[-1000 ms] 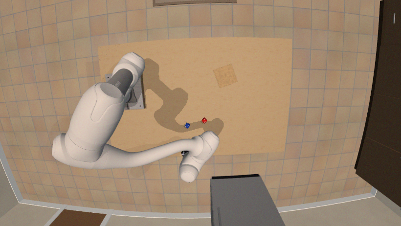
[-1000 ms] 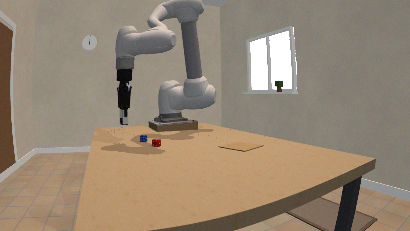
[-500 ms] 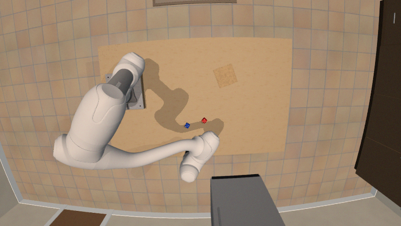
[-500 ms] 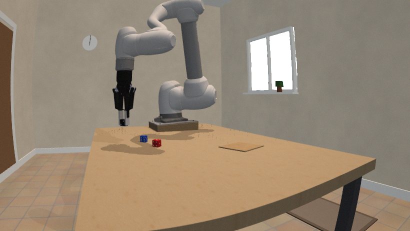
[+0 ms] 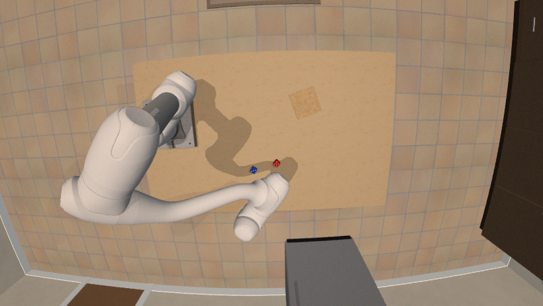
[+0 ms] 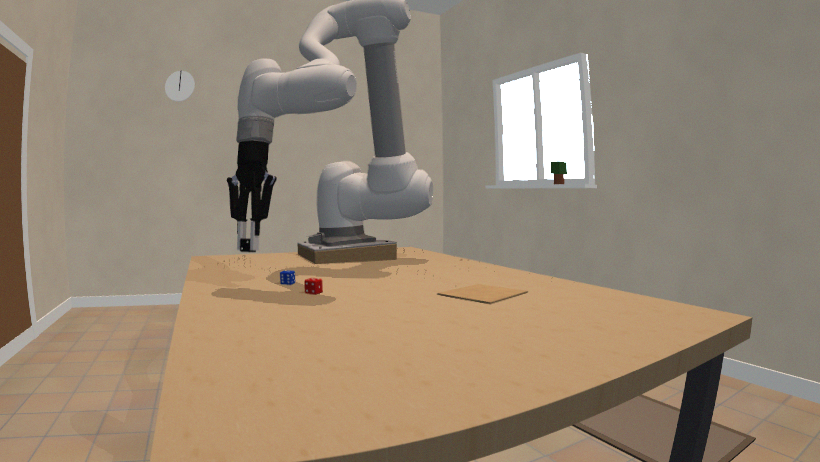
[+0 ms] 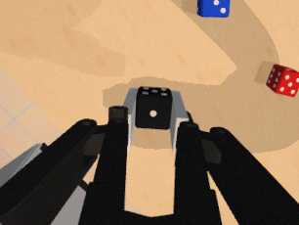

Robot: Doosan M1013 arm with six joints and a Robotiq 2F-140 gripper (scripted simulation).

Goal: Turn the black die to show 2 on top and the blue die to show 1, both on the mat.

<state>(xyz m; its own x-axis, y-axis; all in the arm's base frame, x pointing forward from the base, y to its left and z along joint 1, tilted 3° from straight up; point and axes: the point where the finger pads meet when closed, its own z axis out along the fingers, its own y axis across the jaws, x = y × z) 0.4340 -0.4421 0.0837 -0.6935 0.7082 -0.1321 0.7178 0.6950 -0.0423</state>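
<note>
My hand is 20 mm above the black die. From my hand the other things lie so: red die: 120 mm to the left, 110 mm below, 110 mm ahead; blue die: 110 mm below, 100 mm to the left, 20 mm behind; cork mat: 420 mm to the left, 320 mm ahead, 120 mm below.
</note>
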